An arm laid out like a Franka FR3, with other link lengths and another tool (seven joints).
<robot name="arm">
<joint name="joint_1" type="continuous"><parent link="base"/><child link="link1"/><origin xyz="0 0 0.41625"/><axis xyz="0 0 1"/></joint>
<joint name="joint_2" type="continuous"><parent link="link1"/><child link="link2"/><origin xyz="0 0 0"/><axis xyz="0 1 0"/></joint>
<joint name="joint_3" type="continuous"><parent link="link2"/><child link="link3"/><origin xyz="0 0 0.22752"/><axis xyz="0 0 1"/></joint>
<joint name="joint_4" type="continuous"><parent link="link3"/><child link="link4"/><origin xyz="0.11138 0 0"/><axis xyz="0 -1 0"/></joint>
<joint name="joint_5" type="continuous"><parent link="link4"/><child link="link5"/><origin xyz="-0.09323 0 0.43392"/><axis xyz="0 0 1"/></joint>
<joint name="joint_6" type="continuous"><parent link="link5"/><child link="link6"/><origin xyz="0 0 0"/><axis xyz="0 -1 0"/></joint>
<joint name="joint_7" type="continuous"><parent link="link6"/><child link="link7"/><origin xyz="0.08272 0 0"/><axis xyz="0 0 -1"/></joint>
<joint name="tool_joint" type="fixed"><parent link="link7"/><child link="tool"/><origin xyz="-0.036 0.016 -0.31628" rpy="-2.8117 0 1.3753"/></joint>
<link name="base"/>
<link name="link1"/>
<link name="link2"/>
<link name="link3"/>
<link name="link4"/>
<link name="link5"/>
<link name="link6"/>
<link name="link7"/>
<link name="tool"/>
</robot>
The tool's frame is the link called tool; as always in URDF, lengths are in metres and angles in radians. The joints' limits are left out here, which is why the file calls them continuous.
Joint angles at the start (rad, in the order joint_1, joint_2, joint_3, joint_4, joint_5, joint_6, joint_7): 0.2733 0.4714 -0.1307 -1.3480 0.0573 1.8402 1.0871
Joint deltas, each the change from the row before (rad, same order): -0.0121 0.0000 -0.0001 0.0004 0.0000 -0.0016 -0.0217; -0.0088 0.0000 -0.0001 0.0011 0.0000 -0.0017 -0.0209; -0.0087 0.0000 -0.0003 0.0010 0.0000 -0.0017 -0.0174; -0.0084 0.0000 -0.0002 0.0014 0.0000 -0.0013 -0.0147; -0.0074 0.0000 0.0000 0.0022 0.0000 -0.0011 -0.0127; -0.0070 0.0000 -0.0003 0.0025 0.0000 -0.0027 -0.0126; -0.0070 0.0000 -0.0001 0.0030 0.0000 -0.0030 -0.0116; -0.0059 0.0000 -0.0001 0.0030 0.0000 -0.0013 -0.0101; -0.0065 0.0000 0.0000 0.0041 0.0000 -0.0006 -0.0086; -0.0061 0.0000 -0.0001 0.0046 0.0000 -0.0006 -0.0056; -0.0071 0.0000 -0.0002 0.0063 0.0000 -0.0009 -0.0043; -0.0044 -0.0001 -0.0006 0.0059 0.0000 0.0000 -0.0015
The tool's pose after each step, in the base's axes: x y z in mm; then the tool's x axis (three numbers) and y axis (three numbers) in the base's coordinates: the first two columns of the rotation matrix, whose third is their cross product. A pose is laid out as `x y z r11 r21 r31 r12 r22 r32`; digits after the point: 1 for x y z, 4 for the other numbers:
718.7 150.1 239.7 0.9042 0.4265 0.0213 0.4111 -0.8559 -0.3138
719.0 143.6 240.1 0.8990 0.4374 0.0205 0.4212 -0.8511 -0.3135
719.4 137.0 240.5 0.8953 0.4450 0.0196 0.4282 -0.8477 -0.3133
720.0 130.7 241.1 0.8925 0.4505 0.0195 0.4334 -0.8451 -0.3129
720.9 125.3 242.1 0.8901 0.4554 0.0204 0.4383 -0.8428 -0.3123
721.2 120.0 243.2 0.8876 0.4602 0.0200 0.4429 -0.8405 -0.3121
721.6 114.9 244.5 0.8854 0.4644 0.0199 0.4468 -0.8385 -0.3118
722.5 110.6 246.0 0.8834 0.4682 0.0213 0.4509 -0.8366 -0.3110
723.9 106.1 248.1 0.8822 0.4702 0.0244 0.4539 -0.8356 -0.3095
725.6 101.8 250.5 0.8822 0.4700 0.0279 0.4549 -0.8357 -0.3078
727.9 96.7 253.7 0.8833 0.4677 0.0328 0.4544 -0.8368 -0.3055
730.1 93.4 257.0 0.8845 0.4649 0.0381 0.4536 -0.8382 -0.3028

